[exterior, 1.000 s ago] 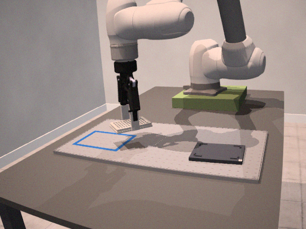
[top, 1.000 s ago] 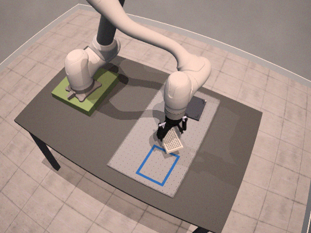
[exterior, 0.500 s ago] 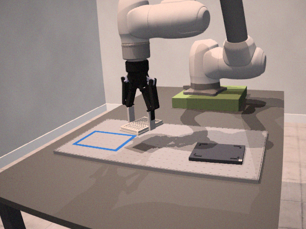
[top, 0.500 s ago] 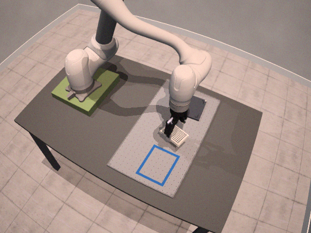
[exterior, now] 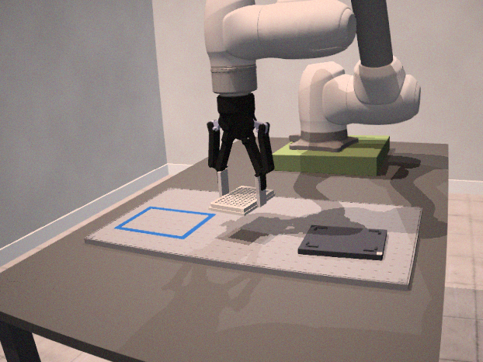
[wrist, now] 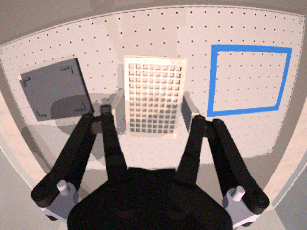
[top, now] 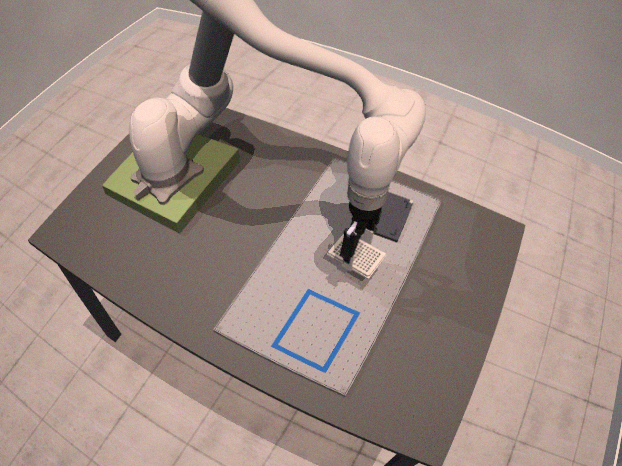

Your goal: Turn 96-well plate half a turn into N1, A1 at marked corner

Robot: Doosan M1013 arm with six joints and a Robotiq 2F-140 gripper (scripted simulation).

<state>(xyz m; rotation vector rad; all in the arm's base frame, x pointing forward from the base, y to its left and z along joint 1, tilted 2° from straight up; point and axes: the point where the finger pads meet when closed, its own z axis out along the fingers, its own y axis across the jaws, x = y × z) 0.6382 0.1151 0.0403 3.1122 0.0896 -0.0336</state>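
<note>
Right now my hand is 4 cm past the dark plate nest N1, 22 cm to the right of it and 9 cm above it. From my hand the other things lie so: pale A1 mark: 30 cm to the left, 8 cm below; then white 96-well plate: 2 cm below.
</note>
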